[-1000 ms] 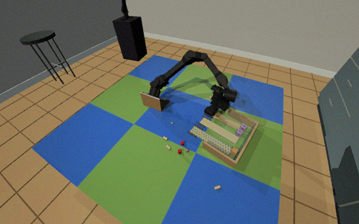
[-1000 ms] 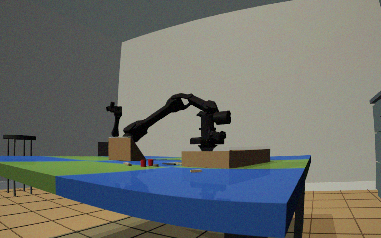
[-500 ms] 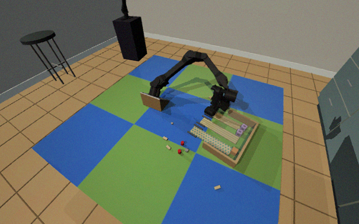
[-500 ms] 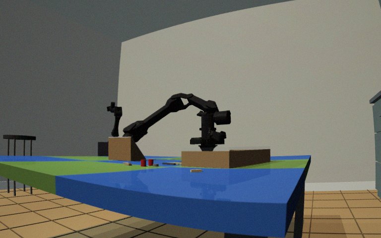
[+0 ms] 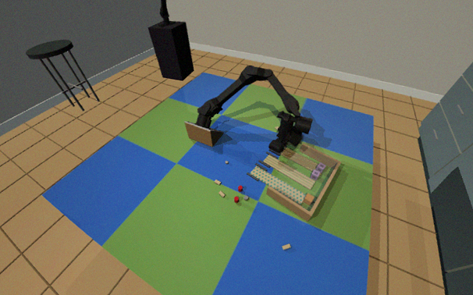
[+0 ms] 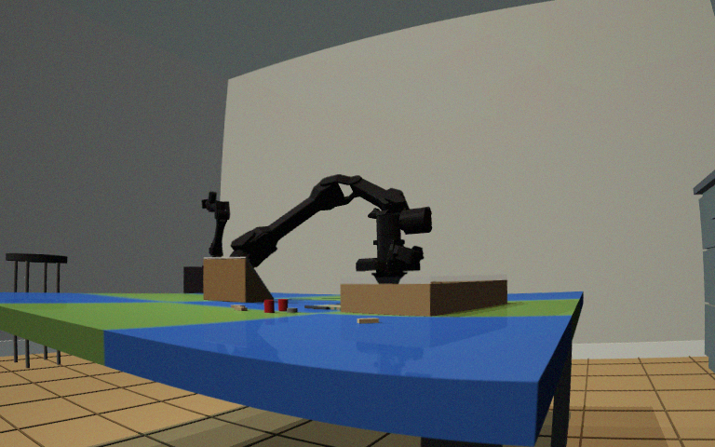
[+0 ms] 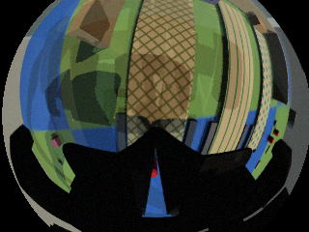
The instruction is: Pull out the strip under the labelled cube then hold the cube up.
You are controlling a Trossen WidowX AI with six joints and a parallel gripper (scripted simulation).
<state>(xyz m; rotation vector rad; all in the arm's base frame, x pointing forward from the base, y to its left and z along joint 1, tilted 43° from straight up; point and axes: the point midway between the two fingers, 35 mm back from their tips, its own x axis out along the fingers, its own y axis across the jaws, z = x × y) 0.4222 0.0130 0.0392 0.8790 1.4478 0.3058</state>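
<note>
The cross-hatched strip is 90 mm ahead of my gripper tip and 30 mm to the right of it. From my gripper tip the other things lie so: grey piece 90 mm behind, 320 mm to the right.
</note>
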